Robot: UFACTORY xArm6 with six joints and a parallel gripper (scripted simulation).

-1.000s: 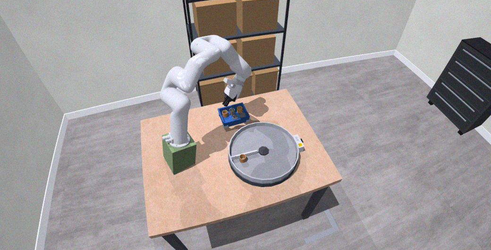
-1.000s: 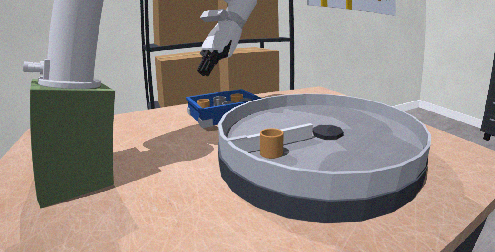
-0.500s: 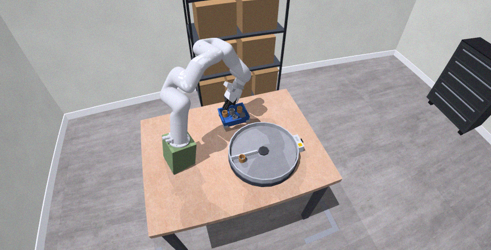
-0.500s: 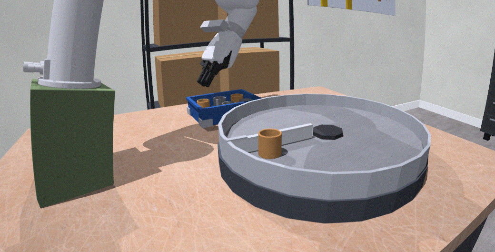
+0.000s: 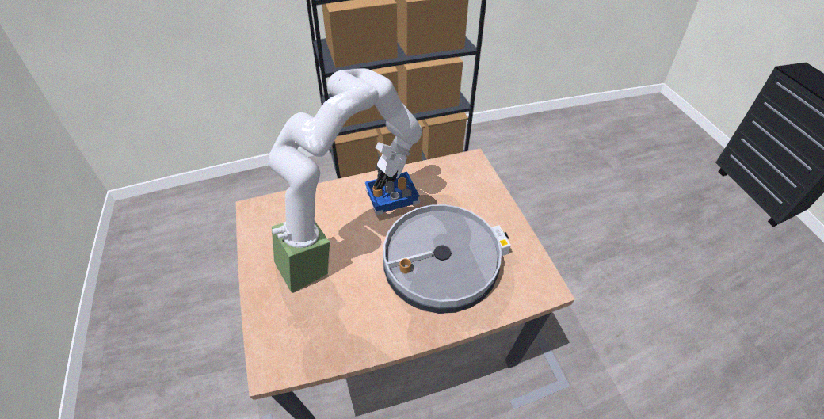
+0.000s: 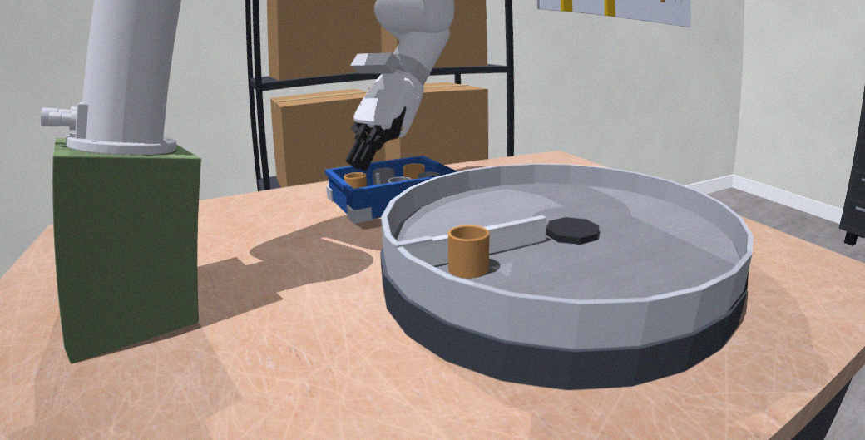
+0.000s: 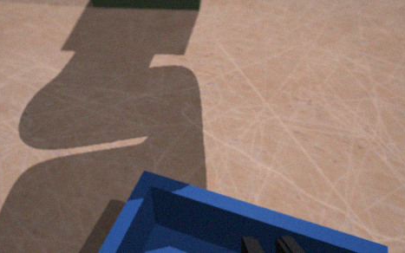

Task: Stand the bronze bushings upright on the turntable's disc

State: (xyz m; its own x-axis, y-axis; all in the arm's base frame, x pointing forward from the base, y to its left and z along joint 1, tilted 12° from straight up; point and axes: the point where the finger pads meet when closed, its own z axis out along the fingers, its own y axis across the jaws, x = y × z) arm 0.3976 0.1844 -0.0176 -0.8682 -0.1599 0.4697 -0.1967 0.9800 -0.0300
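My hand is 40 mm short of the blue crate, 20 mm to the left of it and 60 mm above it. From my hand the other things lie so: turntable disc: 50 mm ahead, 400 mm to the right, 30 mm below.
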